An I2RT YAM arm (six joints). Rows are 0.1 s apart.
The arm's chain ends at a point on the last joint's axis. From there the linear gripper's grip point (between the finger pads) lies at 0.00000 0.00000 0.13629 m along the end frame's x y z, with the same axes.
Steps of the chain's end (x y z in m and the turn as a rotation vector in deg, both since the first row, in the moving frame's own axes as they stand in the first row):
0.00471 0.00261 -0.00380 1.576 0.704 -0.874
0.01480 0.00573 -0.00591 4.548 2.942 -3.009
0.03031 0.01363 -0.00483 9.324 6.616 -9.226
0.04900 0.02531 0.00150 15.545 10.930 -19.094
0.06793 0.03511 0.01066 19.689 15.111 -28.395
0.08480 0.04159 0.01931 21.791 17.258 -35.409
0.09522 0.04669 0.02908 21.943 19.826 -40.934
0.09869 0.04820 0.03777 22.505 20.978 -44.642
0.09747 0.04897 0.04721 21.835 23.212 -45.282
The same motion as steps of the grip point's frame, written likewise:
0.00636 -0.00115 -0.00386 1.576 0.704 -0.874
0.02150 -0.00525 -0.00652 4.548 2.942 -3.009
0.04410 -0.00957 -0.00753 9.324 6.616 -9.226
0.06800 -0.01457 -0.00586 15.545 10.930 -19.094
0.09014 -0.01700 -0.00167 19.689 15.111 -28.395
0.10655 -0.01712 0.00408 21.791 17.258 -35.409
0.11904 -0.01479 0.01207 21.943 19.826 -40.934
0.12213 -0.01573 0.01954 22.505 20.978 -44.642
0.12551 -0.01543 0.02772 21.835 23.212 -45.282

